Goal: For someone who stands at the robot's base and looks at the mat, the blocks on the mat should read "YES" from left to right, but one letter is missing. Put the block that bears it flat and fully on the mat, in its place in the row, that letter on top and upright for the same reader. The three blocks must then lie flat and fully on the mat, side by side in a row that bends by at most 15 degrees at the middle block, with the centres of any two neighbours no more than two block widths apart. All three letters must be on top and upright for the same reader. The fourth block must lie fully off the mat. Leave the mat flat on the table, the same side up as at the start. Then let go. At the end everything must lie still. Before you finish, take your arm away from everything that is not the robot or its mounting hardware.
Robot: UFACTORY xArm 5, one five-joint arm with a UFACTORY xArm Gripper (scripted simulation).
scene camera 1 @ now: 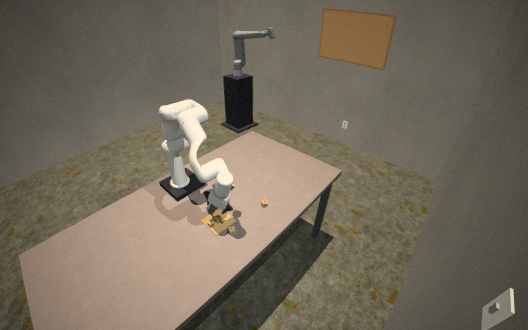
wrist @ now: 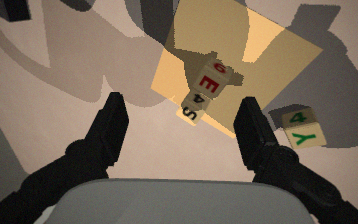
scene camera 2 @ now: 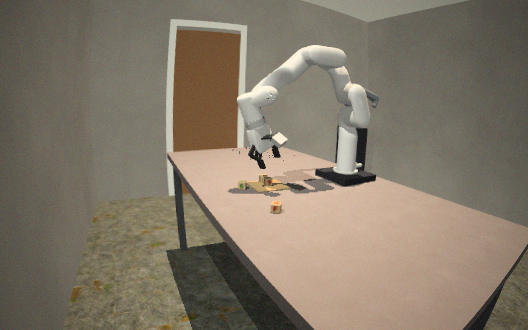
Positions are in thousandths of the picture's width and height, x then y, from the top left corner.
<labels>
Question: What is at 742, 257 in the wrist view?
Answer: A tan mat.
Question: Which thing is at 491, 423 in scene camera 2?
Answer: The gripper.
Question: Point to a red E block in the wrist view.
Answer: At 599, 342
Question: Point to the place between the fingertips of the gripper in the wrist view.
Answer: At 510, 484
</labels>
